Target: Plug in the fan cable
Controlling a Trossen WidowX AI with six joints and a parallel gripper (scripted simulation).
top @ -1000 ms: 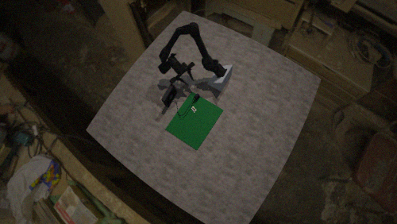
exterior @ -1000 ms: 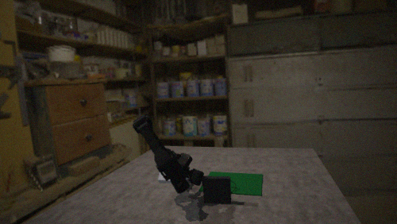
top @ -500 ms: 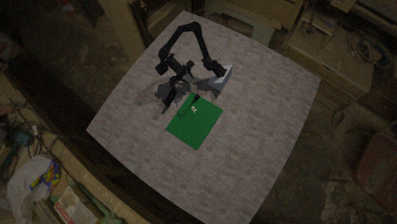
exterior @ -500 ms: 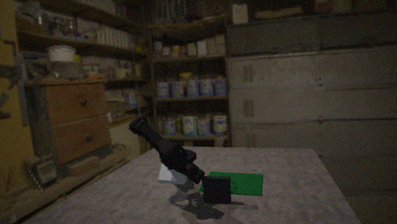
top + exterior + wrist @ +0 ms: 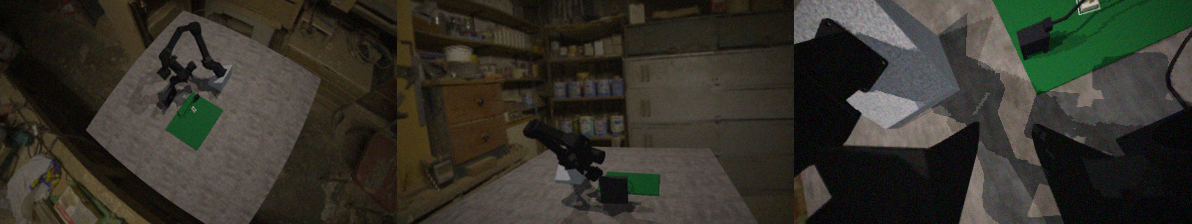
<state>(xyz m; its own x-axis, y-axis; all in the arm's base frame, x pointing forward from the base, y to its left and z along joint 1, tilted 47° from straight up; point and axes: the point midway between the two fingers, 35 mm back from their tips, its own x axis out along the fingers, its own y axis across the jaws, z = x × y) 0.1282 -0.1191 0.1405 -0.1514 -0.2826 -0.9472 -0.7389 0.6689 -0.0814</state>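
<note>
The dark plug lies 7 cm to the left of my gripper tip, 7 cm ahead of it and 6 cm below it. Round my gripper tip: dark fan: 14 cm ahead, 7 cm to the right, 2 cm below; green board: 21 cm ahead, 12 cm to the left, 10 cm below.
</note>
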